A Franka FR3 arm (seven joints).
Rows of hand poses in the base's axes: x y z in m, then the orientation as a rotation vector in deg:
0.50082, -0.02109, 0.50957, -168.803, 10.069, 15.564
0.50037, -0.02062, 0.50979, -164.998, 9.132, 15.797
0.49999, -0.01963, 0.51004, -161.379, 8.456, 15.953
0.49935, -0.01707, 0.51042, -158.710, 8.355, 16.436
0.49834, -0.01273, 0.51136, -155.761, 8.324, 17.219
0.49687, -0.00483, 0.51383, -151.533, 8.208, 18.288
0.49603, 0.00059, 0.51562, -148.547, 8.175, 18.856
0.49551, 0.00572, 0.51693, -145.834, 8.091, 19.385
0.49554, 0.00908, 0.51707, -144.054, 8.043, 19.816
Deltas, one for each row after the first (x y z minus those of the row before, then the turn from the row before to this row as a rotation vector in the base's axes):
-0.00045, 0.00047, 0.00022, 3.860, 0.127, 0.168
-0.00038, 0.00099, 0.00025, 3.648, 0.106, 0.026
-0.00064, 0.00256, 0.00038, 2.625, 0.386, -0.203
-0.00101, 0.00434, 0.00094, 2.874, 0.628, -0.245
-0.00147, 0.00790, 0.00247, 4.123, 0.887, -0.304
-0.00084, 0.00542, 0.00179, 2.912, 0.526, -0.279
-0.00052, 0.00513, 0.00131, 2.649, 0.492, -0.210
0.00003, 0.00336, 0.00014, 1.730, 0.393, -0.122

